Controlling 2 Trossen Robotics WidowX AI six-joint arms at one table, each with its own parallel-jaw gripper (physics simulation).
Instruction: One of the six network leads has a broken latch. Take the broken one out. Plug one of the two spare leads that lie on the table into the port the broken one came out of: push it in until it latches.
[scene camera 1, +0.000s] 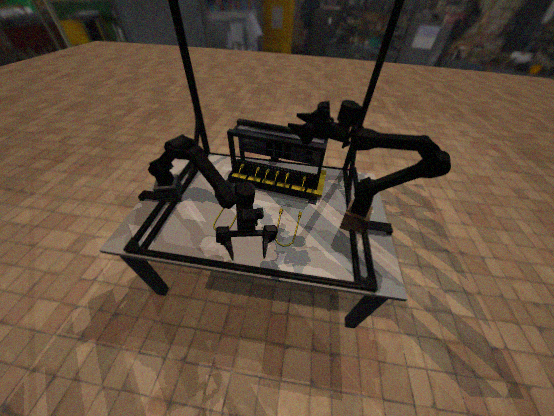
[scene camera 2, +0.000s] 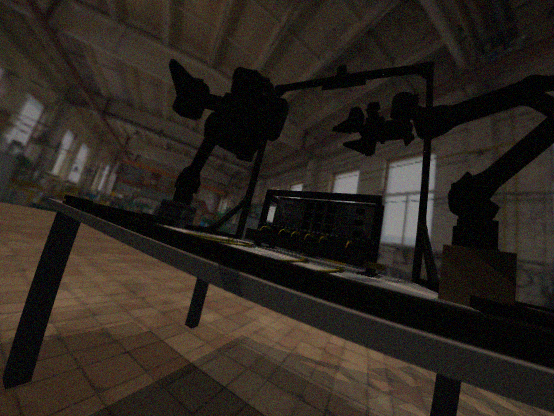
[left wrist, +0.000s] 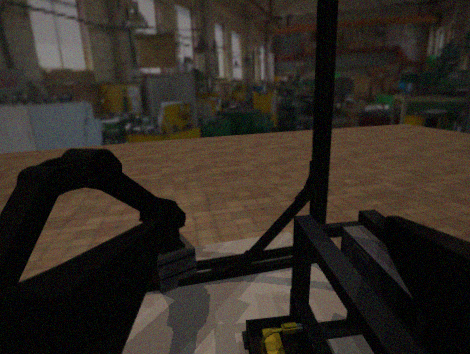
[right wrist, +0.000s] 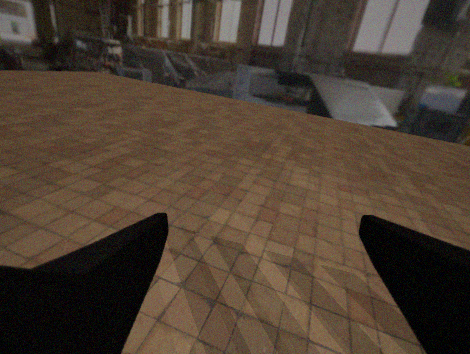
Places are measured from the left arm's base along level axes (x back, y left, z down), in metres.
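Pixels of known places: left gripper, fingertip midpoint: (scene camera 1: 292, 119) (scene camera 2: 338, 137) (left wrist: 271, 228); right gripper, fingertip midpoint: (scene camera 1: 249, 259) (scene camera 2: 201, 66) (right wrist: 263, 223); left arm's base at its link origin: (scene camera 1: 359, 209) (scene camera 2: 474, 251); right arm's base at its link origin: (scene camera 1: 165, 181) (scene camera 2: 180, 203) (left wrist: 169, 245).
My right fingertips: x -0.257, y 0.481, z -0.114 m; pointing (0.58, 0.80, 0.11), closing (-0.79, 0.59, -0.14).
Observation:
Ahead of a thing's pixels: the offset from my right fingertips to its top centre. "spot": to the spot under its first point. Level surfaces: height alone.
A black patch panel @[dx -0.214, dy -0.591, dz -0.046 m] (scene camera 1: 275, 144) (scene camera 2: 325, 219) stands at the back of the table. A row of yellow leads @[spot: dx -0.170, dy -0.512, dz +0.133 m] (scene camera 1: 275, 178) (scene camera 2: 304, 238) is plugged in along its base; I cannot tell which latch is broken. One yellow plug (left wrist: 272, 340) shows in the left wrist view. Two spare yellow leads lie in front: one @[spot: dx -0.316, dy -0.200, dz +0.212 m] (scene camera 1: 216, 219) is partly hidden behind my right arm, the other @[spot: dx +0.035, dy -0.313, dz +0.214 m] (scene camera 1: 295, 231) lies to its right. My right gripper (scene camera 1: 247, 246) (right wrist: 263, 223) is open and empty, low over the table's front, fingers pointing down. My left gripper (scene camera 1: 312, 120) (scene camera 2: 350, 134) is open and empty, high above the panel's right end.
A grey table @[dz +0.216 m] (scene camera 1: 333, 256) carries a black frame rail (scene camera 1: 255, 270) round its edge. Two tall black posts (scene camera 1: 189, 74) (scene camera 1: 378, 66) rise behind the panel. The left arm's base (scene camera 1: 358, 219) stands at the right, the right arm's base (scene camera 1: 161, 191) (left wrist: 174, 260) at the left.

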